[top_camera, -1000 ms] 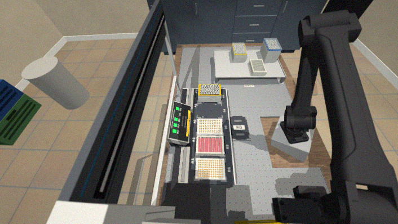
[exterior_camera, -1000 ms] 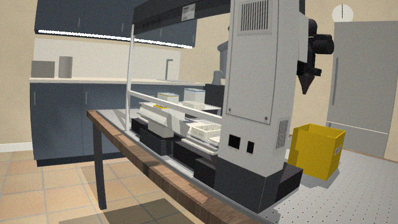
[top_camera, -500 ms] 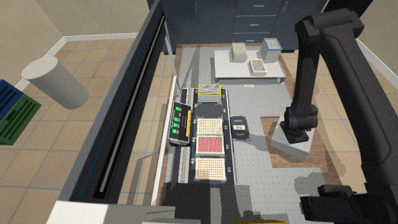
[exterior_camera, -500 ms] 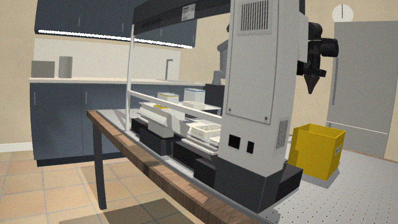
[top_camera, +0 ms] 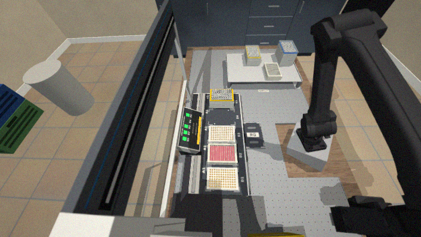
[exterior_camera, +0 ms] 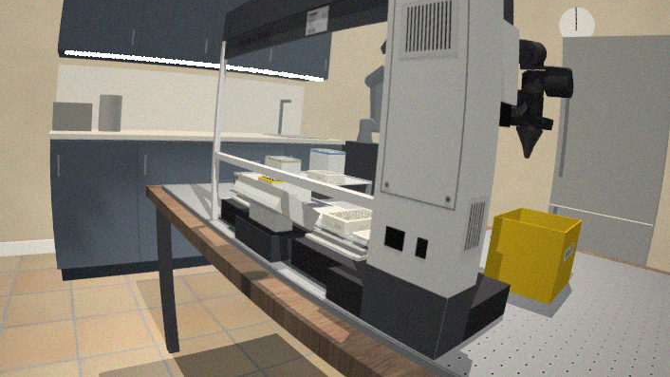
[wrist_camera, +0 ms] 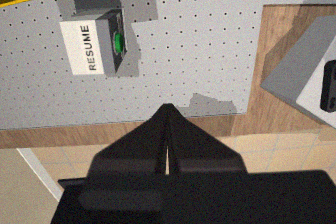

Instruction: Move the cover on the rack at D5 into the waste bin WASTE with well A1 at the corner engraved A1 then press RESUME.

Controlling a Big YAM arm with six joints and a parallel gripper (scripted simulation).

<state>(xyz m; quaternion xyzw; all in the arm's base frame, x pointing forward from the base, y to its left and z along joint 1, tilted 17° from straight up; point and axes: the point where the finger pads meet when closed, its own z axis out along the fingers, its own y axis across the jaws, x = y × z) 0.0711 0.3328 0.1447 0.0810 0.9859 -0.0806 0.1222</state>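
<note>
Now: the green resume key 170 mm below my hand, 60 mm to the left of it and 10 mm ahead of it. From my hand the other things lie so: yellow waste bin 210 mm below, 160 mm ahead, 90 mm to the left; clear cover 230 mm below, 160 mm ahead, 90 mm to the left; spare nest RG 380 mm to the right, 250 mm below, 120 mm ahead.
</note>
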